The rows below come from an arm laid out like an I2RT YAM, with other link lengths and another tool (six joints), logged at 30 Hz.
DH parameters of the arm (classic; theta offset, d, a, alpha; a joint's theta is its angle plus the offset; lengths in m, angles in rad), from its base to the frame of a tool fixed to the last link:
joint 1: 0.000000 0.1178 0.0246 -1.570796
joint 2: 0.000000 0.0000 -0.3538 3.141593
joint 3: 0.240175 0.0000 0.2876 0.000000
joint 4: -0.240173 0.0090 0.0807 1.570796
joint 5: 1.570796 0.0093 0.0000 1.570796
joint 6: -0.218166 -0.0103 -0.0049 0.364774
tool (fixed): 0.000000 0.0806 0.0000 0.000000
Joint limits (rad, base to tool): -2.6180..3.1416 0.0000..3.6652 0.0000..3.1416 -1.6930..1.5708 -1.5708..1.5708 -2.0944..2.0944
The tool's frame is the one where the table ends.
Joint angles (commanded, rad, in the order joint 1, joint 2, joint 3, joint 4, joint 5, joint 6), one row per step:
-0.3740, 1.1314, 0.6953, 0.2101, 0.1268, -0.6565
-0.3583, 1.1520, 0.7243, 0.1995, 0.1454, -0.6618
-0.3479, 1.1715, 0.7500, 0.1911, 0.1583, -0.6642
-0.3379, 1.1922, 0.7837, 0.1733, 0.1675, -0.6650
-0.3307, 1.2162, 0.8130, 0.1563, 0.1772, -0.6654
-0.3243, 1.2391, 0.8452, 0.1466, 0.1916, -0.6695
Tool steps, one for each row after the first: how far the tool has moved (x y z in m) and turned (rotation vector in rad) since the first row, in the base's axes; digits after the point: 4 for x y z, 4 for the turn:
0.0080, 0.0008, 0.0049, -0.0076, 0.0061, -0.0012
0.0151, 0.0007, 0.0090, -0.0117, 0.0103, -0.0029
0.0229, 0.0007, 0.0147, -0.0128, 0.0159, -0.0016
0.0310, -0.0003, 0.0175, -0.0114, 0.0279, -0.0036
0.0391, -0.0018, 0.0226, -0.0180, 0.0314, -0.0103

